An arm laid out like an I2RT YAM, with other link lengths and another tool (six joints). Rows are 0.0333 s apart.
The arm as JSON. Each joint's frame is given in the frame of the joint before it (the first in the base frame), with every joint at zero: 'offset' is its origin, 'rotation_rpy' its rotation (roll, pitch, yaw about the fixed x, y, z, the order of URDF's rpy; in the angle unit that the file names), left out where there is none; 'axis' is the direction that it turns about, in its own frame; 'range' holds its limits. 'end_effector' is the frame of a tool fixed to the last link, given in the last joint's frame.
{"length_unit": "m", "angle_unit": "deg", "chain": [
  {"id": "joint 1", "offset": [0.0, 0.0, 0.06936], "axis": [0.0, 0.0, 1.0], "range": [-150.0, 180.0]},
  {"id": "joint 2", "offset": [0.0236, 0.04, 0.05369], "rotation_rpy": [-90.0, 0.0, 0.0], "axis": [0.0, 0.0, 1.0], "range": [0.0, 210.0]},
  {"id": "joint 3", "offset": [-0.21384, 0.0, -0.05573], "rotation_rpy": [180.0, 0.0, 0.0], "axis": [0.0, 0.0, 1.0], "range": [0.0, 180.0]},
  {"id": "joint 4", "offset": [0.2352, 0.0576, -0.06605], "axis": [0.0, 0.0, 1.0], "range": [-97.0, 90.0]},
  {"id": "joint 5", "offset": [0.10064, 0.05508, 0.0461], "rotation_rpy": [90.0, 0.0, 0.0], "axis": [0.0, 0.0, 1.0], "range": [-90.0, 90.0]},
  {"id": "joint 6", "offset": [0.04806, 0.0, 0.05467], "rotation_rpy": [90.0, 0.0, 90.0], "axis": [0.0, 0.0, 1.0], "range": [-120.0, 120.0]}
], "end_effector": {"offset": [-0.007, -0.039, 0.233], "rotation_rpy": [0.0, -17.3, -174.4]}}
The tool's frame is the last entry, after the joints.
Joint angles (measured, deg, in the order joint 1, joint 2, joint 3, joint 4, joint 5, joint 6), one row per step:
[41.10, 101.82, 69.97, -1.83, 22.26, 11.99]
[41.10, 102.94, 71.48, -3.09, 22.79, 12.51]
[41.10, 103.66, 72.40, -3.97, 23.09, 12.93]
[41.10, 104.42, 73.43, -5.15, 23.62, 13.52]
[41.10, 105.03, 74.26, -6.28, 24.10, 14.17]
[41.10, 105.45, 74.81, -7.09, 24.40, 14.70]
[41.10, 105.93, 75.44, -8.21, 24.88, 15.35]
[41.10, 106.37, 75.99, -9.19, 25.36, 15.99]
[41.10, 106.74, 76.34, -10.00, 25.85, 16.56]
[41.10, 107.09, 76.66, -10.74, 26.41, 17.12]
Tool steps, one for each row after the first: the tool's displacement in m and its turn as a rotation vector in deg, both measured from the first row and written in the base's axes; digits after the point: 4 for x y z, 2 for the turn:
[0.0026, -0.0014, -0.0036, -0.37, 0.57, -0.71]
[0.0039, -0.0024, -0.0067, -0.60, 1.06, -1.18]
[0.0051, -0.0049, -0.0106, -0.94, 1.65, -1.92]
[0.0058, -0.0077, -0.0146, -1.22, 2.27, -2.66]
[0.0060, -0.0098, -0.0177, -1.37, 2.75, -3.19]
[0.0060, -0.0131, -0.0220, -1.71, 3.39, -3.93]
[0.0060, -0.0165, -0.0258, -1.99, 3.93, -4.67]
[0.0058, -0.0200, -0.0298, -2.31, 4.43, -5.38]
[0.0057, -0.0238, -0.0333, -2.63, 4.83, -6.14]

